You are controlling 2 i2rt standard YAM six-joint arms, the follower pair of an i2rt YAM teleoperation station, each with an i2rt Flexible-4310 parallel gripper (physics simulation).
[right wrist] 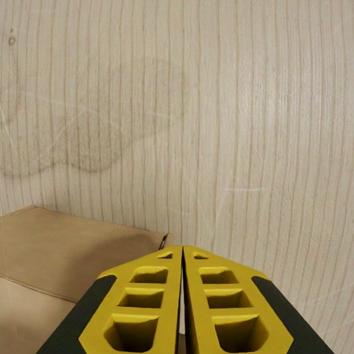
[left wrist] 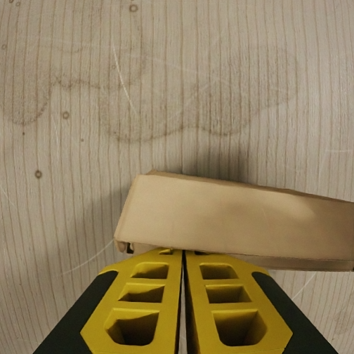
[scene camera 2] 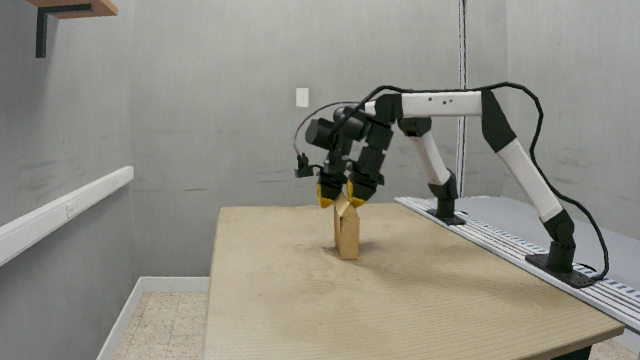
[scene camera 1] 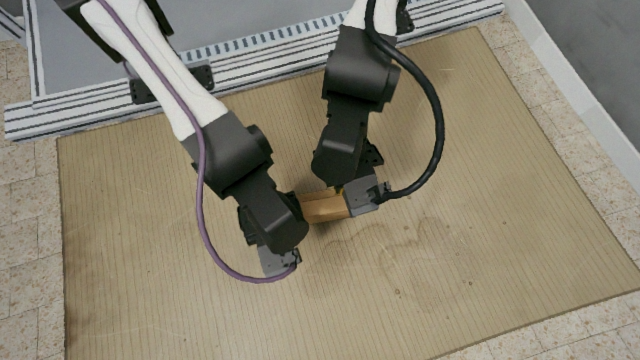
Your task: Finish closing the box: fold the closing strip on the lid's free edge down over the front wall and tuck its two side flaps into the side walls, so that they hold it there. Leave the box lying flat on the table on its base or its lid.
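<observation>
The tan cardboard box (scene camera 1: 325, 209) (scene camera 2: 348, 240) stands upright on a narrow side on the table. The closing strip (scene camera 2: 342, 204) (left wrist: 235, 215) is at its top and tilts up at a slant in scene camera 2. At the box's left end in the left wrist view, a small folded side flap (left wrist: 129, 247) shows beside a dark gap. My left gripper (scene camera 2: 356, 202) (left wrist: 182, 250) is shut, its tips at the strip's lower edge. My right gripper (scene camera 2: 325, 204) (right wrist: 182, 254) is shut, its tips beside the box end with a dark slit. The other flap is hidden.
The wooden table top (scene camera 1: 450, 300) (scene camera 2: 280, 310) lies under the box. The aluminium mounting rail (scene camera 1: 270, 62) (scene camera 2: 490, 240) runs along the arms' bases. The two forearms and wrists are close together above the box and hide part of it in scene camera 1.
</observation>
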